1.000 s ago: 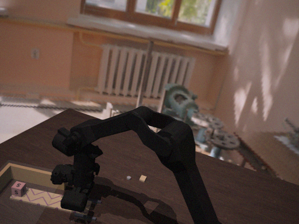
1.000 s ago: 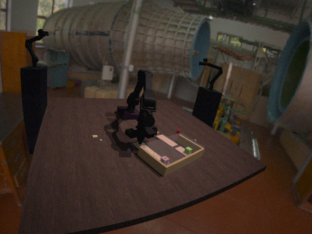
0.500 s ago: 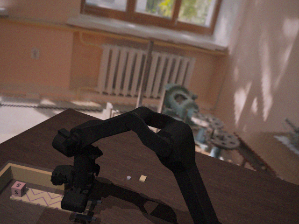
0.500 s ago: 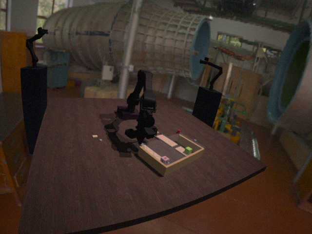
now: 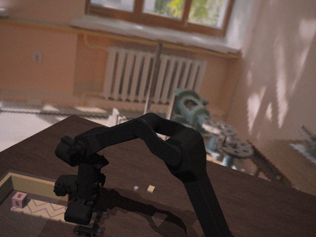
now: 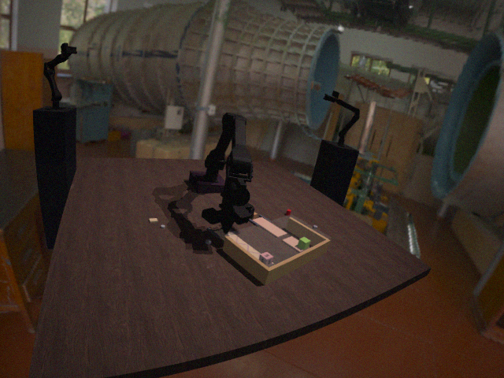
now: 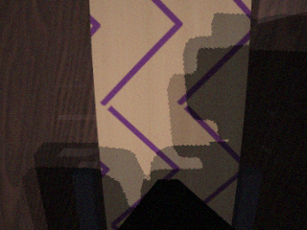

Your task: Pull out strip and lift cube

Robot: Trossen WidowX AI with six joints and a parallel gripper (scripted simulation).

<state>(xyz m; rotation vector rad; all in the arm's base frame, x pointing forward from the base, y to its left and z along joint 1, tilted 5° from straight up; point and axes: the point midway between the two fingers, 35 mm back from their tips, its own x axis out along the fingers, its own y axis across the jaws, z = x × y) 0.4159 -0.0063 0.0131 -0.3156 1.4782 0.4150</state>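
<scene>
My gripper tip is now 17 cm short of the pink cube marked s, 9 cm to the right of it and 2 cm below it. Round my gripper tip: grey disc (3 cm behind, 22 cm to the right).
</scene>
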